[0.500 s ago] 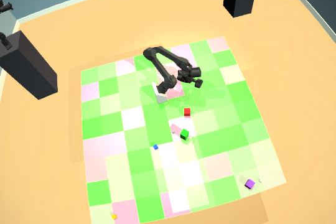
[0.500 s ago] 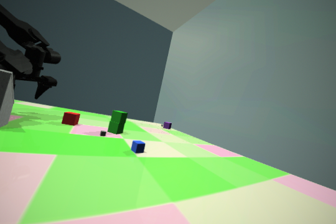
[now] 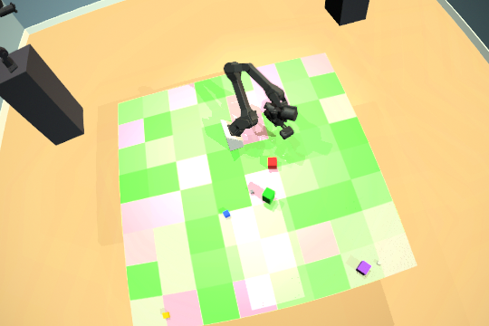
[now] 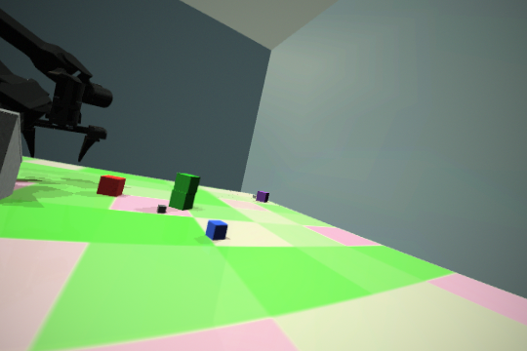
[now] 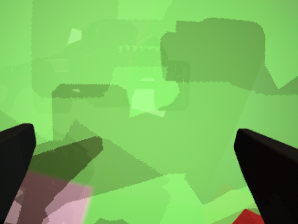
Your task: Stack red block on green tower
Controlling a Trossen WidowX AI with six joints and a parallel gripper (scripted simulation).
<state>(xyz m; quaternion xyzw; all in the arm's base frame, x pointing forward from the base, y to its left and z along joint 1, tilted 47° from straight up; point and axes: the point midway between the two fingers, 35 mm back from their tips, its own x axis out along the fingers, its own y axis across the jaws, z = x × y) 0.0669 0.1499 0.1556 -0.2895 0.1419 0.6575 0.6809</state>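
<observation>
Right now my gripper tip is 130 mm short of the red block, 100 mm to the left of it and 30 mm above it. Round my gripper tip: small dark cube (240 mm to the right, 230 mm ahead, 40 mm below); purple cube (750 mm ahead, 90 mm to the left, 30 mm below); blue cube (390 mm to the right, 290 mm ahead, 40 mm below).
</observation>
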